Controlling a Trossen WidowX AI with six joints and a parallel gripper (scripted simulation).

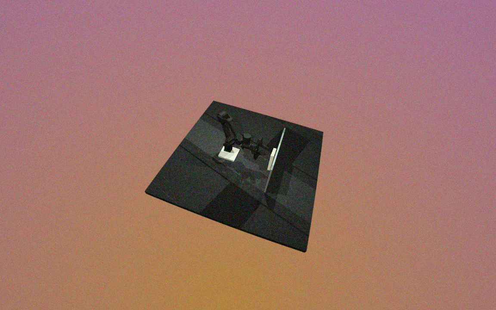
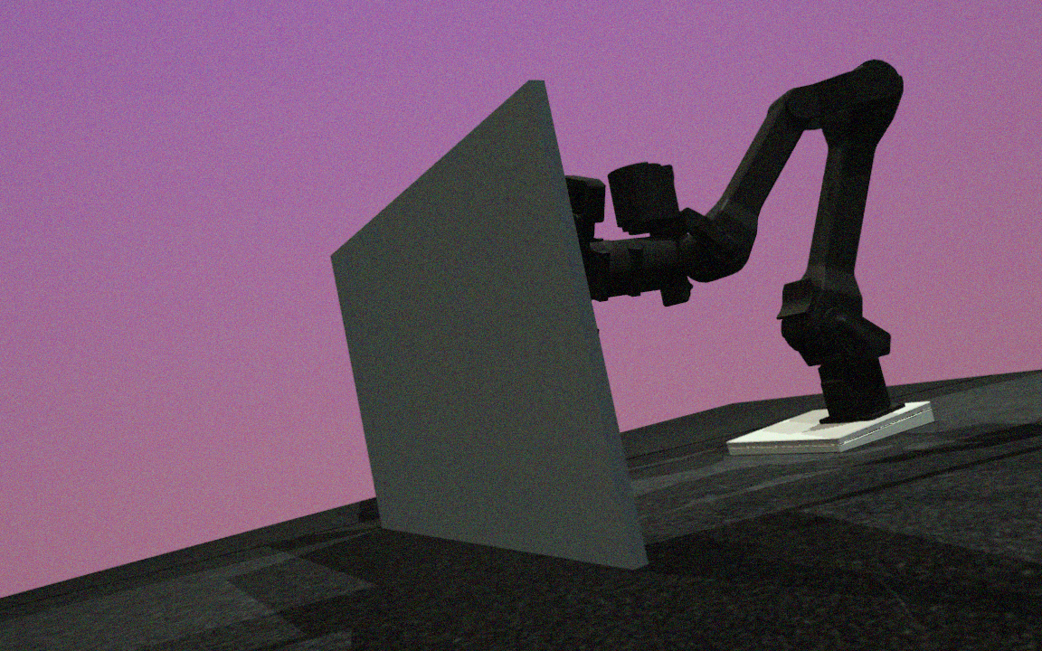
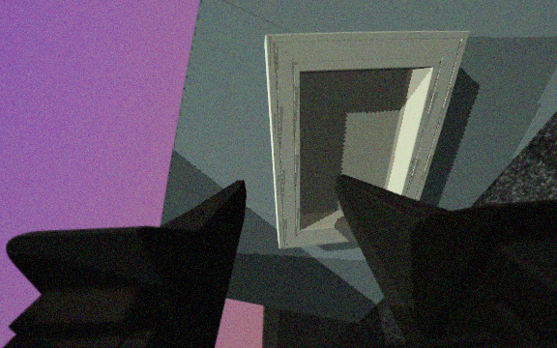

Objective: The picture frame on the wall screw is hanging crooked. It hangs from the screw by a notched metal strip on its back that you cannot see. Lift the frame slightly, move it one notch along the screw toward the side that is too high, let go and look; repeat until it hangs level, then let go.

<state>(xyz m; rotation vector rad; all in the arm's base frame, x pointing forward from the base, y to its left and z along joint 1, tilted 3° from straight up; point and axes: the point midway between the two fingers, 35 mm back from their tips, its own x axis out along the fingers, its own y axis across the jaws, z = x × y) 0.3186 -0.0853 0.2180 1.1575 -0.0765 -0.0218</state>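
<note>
Now: gripper tip 60 mm short of the picture frame, 50 mm above it and 20 mm to the left of it. From my gripper tip the other things lie so: wall panel (70 mm ahead, 60 mm below, 10 mm to the right).
</note>
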